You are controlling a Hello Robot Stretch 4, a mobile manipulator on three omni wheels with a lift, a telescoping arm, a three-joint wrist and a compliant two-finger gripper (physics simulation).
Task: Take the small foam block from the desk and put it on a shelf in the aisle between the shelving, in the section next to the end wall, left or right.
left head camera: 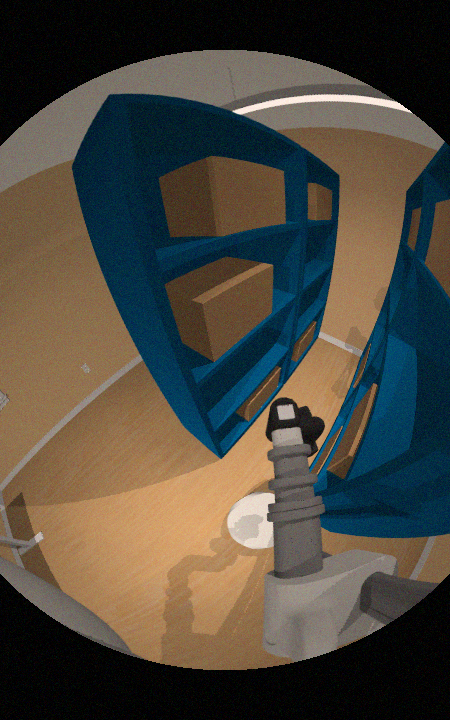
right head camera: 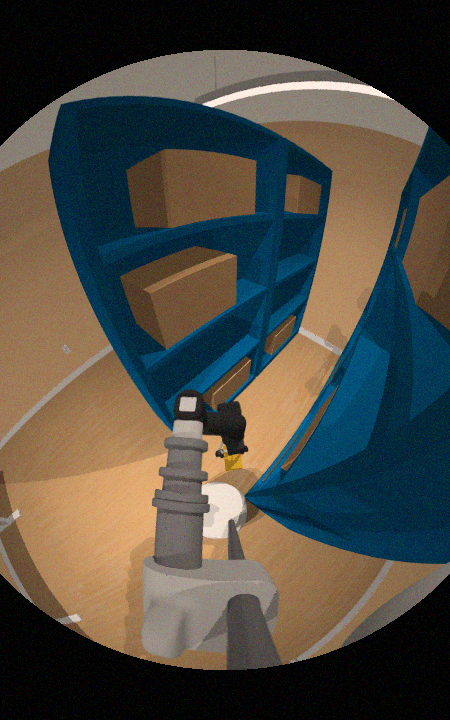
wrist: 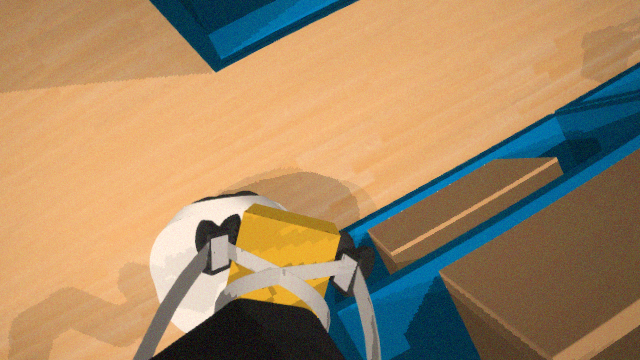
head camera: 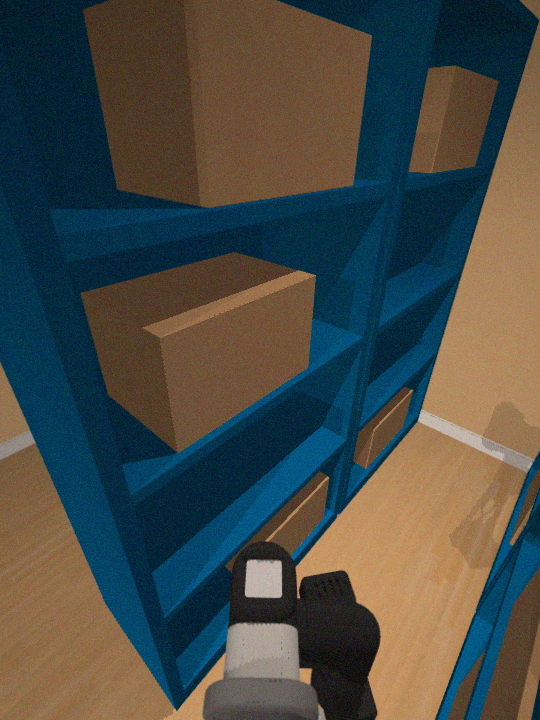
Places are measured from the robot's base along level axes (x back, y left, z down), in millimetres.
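Where they show: gripper, fingertip midpoint: (wrist: 286, 242); robot's base, origin of the base link: (left head camera: 258, 519) (right head camera: 216, 508).
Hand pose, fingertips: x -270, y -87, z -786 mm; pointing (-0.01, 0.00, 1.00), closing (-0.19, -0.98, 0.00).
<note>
Each offset is from my fingertips to the top centre of the thing.
The yellow foam block {dx +23, dy -3, dz -45 mm} (right head camera: 233, 463) (wrist: 285, 235) is held between the two fingertips of my gripper (right head camera: 231, 452) (wrist: 286, 242), above the floor and the white round base. In the head camera view the fingers and block are hidden below the wrist. The left blue shelving (head camera: 58, 442) (left head camera: 111, 212) (right head camera: 66, 185) stands ahead with two sections. Its far section touches the end wall (head camera: 494, 290). That section holds a box {dx -1412, dy -457, dz -904 mm} (head camera: 456, 122) on an upper shelf and another box {dx -1415, dy -459, dz +467 mm} (head camera: 386, 427) at the bottom. Two shelves (head camera: 427, 279) (head camera: 401, 372) between them show no box.
The right blue shelving (left head camera: 387, 403) (right head camera: 360, 403) (wrist: 380, 320) stands close on the right, with a low box {dx -22, dy -489, dz +467 mm} (wrist: 470, 210) near the gripper's right side. The near left section holds a large box {dx -625, dy +233, dz -447 mm} (head camera: 238, 360) at mid height. The floor aisle (head camera: 430, 494) runs between the shelving units.
</note>
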